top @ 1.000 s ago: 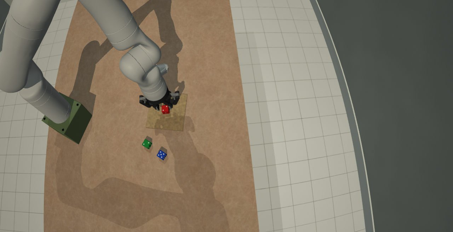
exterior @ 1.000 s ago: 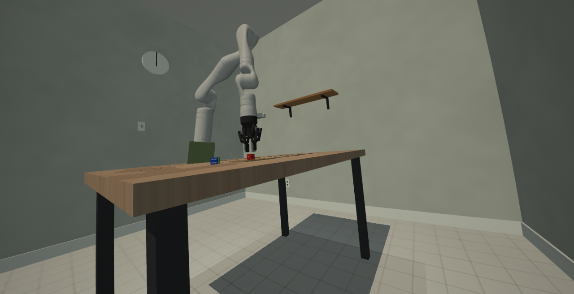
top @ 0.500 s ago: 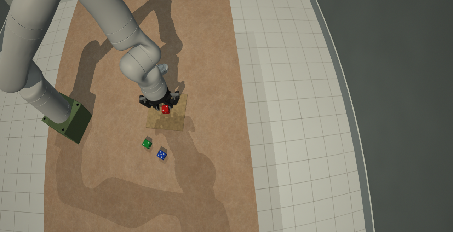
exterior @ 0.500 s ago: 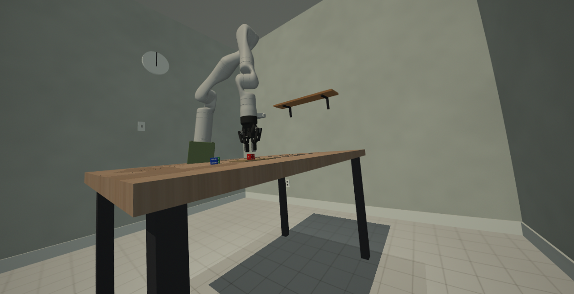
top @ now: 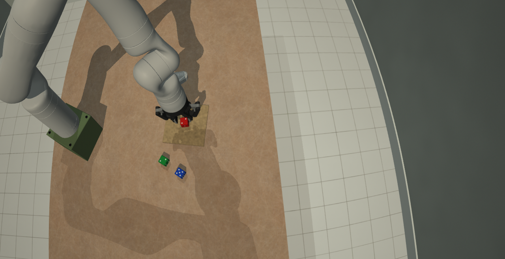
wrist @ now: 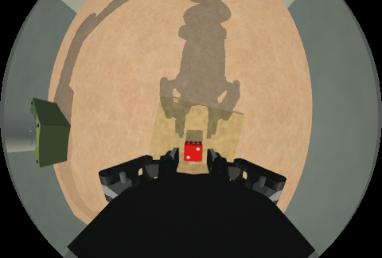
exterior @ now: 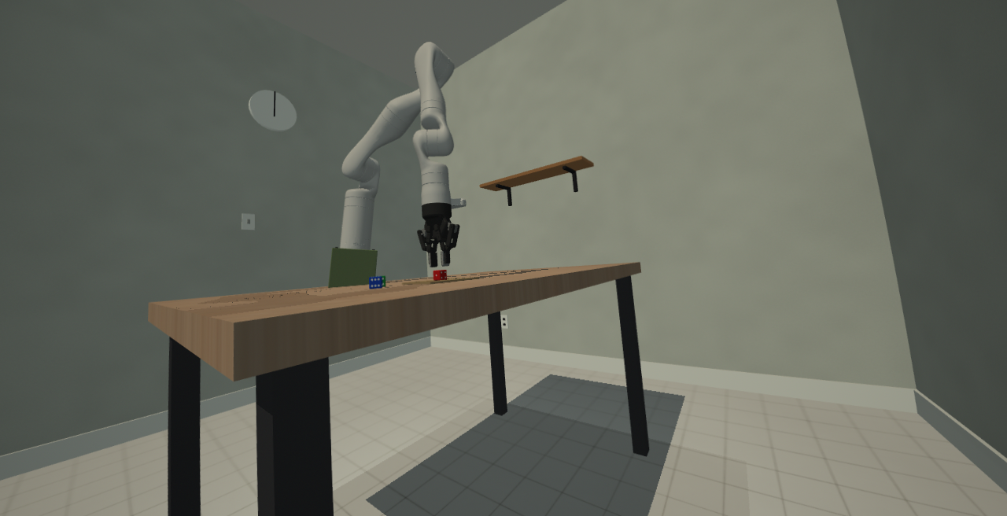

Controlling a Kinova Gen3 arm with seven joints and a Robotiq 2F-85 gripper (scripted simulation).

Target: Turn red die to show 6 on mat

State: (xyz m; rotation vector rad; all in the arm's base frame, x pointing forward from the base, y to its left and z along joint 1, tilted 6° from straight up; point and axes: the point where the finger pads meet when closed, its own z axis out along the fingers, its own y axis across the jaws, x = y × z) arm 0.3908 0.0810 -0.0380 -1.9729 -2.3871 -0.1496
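Now: the red die 40 mm below my hand. The rest, counted from my hand: green die (130 mm to the right, 50 mm behind, 40 mm below); tan mat (50 mm below); blue die (170 mm to the right, 40 mm below, 10 mm ahead).
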